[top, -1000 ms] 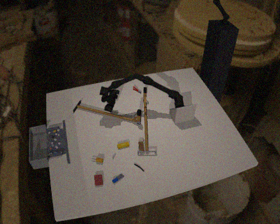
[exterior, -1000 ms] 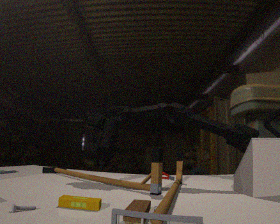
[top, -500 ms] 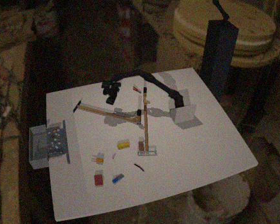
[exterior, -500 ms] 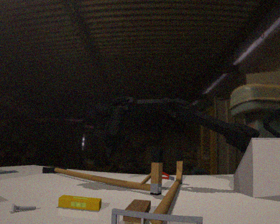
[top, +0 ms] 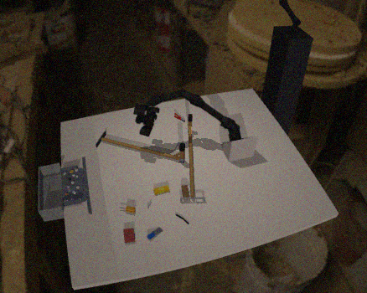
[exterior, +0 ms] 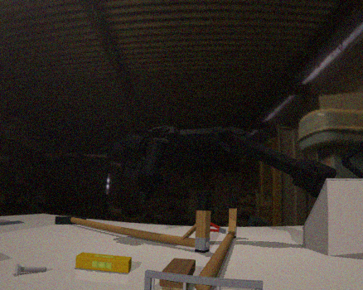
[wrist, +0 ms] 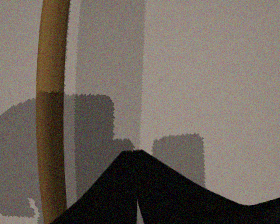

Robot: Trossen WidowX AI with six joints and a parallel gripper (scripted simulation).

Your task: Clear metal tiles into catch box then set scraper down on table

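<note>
The long scraper is 60 mm ahead of my gripper tip, 30 mm to the left of it and 40 mm below it. From my gripper tip the other things lie so: yellow block 390 mm to the left, 90 mm below; long wooden scraper 230 mm behind, 220 mm to the left, 40 mm below; red-handled tool 280 mm behind, 190 mm to the right, 90 mm below.
</note>
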